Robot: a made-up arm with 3 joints. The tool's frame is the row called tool.
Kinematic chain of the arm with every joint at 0, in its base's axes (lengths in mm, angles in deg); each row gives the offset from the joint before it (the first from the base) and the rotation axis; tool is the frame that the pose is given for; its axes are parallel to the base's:
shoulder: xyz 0 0 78 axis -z
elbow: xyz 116 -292 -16 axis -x
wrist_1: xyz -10 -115 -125 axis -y
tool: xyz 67 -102 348
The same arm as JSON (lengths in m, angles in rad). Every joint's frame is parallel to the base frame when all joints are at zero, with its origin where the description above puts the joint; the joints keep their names.
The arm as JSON. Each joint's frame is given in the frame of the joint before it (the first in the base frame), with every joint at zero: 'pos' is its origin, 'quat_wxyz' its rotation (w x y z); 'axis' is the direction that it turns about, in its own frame. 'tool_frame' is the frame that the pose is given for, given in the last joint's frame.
{"length_unit": "m", "angle_unit": "rad", "joints": [{"joint": "shoulder", "pos": [0.0, 0.0, 0.078], "quat_wxyz": [1.0, 0.0, 0.0, 0.0], "axis": "-z"}, {"joint": "elbow", "pos": [0.116, -0.292, -0.016], "quat_wxyz": [1.0, 0.0, 0.0, 0.0], "axis": "-x"}, {"joint": "wrist_1", "pos": [-0.01, -0.115, -0.125], "quat_wxyz": [1.0, 0.0, 0.0, 0.0], "axis": "-y"}], "tool_frame": {"pos": [0.067, -0.102, 0.348], "quat_wxyz": [1.0, 0.0, 0.0, 0.0]}}
